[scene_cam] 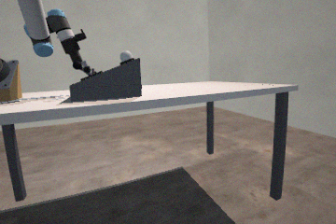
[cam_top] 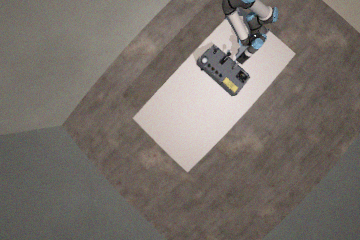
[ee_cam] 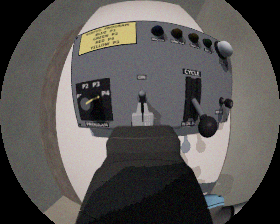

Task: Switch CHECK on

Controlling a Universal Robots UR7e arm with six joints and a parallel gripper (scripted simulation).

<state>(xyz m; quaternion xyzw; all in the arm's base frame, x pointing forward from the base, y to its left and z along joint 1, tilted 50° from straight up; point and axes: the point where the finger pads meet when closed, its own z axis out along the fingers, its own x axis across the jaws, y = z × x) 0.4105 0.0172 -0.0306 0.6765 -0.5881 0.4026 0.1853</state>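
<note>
Right now my hand is 3 cm short of the CHECK toggle and 2 cm above it. From my hand the other things lie so: dark grey wedge-shaped console 5 cm ahead, 7 cm to the right, 4 cm below; black ball-ended lever 12 cm to the right, 1 cm below; rotary dial 3 cm ahead, 11 cm to the left, 2 cm below.
</note>
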